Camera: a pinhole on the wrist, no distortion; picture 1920 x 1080 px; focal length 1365.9 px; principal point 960.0 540.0 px. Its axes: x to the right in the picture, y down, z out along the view. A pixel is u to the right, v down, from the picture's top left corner.
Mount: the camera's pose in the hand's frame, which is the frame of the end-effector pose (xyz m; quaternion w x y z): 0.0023 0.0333 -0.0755 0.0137 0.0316 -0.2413 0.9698
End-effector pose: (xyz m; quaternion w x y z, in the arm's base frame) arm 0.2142 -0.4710 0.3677 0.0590 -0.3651 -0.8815 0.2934
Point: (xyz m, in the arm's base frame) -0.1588 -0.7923 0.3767
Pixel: outside the picture
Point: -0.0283 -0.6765 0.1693
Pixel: 869.0 444.4
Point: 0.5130 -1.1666 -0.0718
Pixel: outside the picture
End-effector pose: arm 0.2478 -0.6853 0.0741 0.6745 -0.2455 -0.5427 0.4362
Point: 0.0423 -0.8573 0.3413
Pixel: 1078.9 731.8
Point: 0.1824 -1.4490 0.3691
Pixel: outside the picture
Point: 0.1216 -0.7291 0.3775
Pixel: 615.1 856.2
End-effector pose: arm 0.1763 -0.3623 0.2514 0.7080 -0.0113 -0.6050 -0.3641
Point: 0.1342 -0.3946 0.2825
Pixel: 587.8 623.9
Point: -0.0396 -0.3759 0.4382
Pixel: 324.1 194.0
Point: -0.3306 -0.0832 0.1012
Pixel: 1690.1 249.6
